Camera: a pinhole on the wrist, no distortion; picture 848 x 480 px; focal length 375.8 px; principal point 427.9 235.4 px. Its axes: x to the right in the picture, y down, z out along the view. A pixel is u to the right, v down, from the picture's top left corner.
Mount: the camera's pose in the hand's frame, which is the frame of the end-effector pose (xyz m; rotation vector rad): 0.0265 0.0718 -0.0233 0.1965 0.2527 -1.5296
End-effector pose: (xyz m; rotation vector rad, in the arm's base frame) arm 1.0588 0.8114 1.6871 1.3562 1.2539 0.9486
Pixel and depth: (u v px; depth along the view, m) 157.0 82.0 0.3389
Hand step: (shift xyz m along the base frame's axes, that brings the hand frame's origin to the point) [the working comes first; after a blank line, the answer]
In the camera's frame: -0.2443 -0.1383 0.3389

0.3870 -0.1516 0.1450
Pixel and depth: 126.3 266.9 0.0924
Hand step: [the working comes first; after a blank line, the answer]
In the camera's frame: -0.0742 0.0077 0.0924

0.1107 0.0283 0.0967
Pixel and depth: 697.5 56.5 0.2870
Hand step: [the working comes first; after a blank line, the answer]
In the camera's frame: 0.2059 -0.1366 0.2870

0.1387 -0.1364 -0.2338
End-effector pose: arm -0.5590 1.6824 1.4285 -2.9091 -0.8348 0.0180
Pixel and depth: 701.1 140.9 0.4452
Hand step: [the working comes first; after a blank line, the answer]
In the camera's frame: 0.3237 -0.1120 0.4452

-0.2588 0.3118 -0.2723
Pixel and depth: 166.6 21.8 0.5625
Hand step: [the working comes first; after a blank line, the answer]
In the camera's frame: -0.3911 -0.3197 0.5625

-0.1187 -0.3129 -0.6696
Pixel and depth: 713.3 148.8 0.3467
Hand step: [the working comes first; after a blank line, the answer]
In the camera's frame: 0.2633 -0.0799 0.3467

-0.1870 0.2445 -0.2039
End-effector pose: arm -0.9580 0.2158 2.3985 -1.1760 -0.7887 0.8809
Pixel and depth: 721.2 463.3 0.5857
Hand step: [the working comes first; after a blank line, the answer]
In the camera's frame: 0.4571 0.3552 0.5857

-0.0797 0.4630 0.6163
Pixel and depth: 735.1 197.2 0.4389
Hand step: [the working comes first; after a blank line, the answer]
In the camera's frame: 0.3588 -0.0446 0.4389

-0.1939 0.0749 0.4508
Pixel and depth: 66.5 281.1 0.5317
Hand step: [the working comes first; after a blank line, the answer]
In the camera's frame: -0.5113 0.0647 0.5317

-0.5747 0.4200 -0.2659
